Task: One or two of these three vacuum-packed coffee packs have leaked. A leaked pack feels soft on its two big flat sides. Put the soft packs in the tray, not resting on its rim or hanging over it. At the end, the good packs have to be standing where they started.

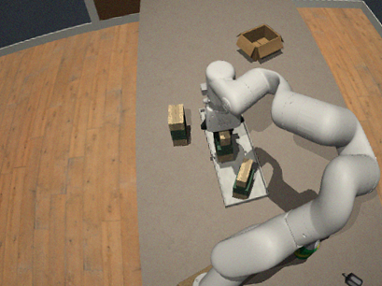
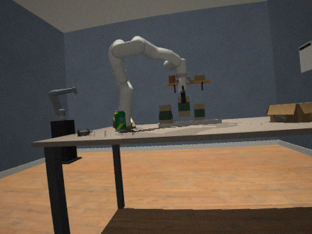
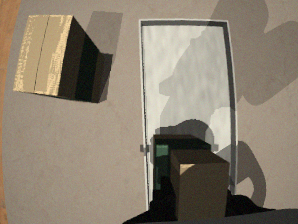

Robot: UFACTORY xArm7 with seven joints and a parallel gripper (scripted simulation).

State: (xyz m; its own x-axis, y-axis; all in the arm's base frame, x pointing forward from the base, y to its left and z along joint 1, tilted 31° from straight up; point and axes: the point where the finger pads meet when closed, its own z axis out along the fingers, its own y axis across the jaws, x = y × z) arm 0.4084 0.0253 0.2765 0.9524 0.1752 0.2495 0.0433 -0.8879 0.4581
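My gripper is now 2 cm short of the tray, 4 cm to the left of it and 16 cm above it. Also, from my hand: cardboard box 54 cm ahead, 27 cm to the right, 12 cm below; green can 39 cm behind, 21 cm to the right, 10 cm below; small dark object 54 cm behind, 36 cm to the right, 15 cm below.
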